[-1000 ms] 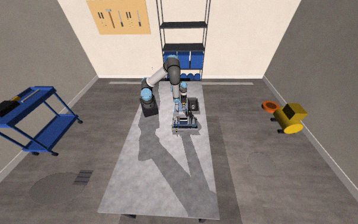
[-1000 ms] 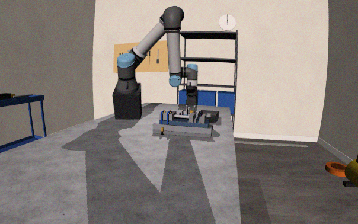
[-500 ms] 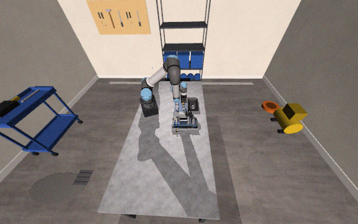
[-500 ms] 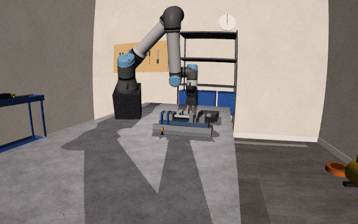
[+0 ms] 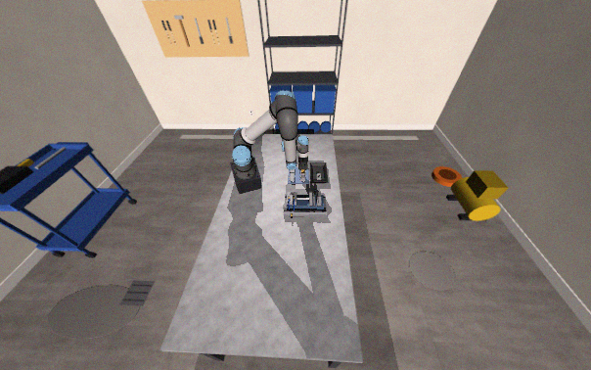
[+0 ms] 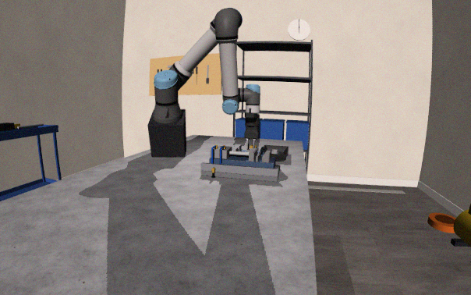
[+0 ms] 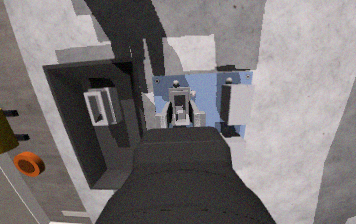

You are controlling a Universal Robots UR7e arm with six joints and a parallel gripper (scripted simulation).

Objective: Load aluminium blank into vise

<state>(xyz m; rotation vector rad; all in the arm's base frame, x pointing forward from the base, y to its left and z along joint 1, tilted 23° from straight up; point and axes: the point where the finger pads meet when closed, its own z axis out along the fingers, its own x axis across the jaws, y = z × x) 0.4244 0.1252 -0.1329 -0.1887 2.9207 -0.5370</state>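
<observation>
Right now my hand is 9 cm to the right of the brass blank, 3 cm above it and 1 cm past it. The rest, counted from my hand: vise 27 cm to the right, 4 cm ahead, 1 cm below.
</observation>
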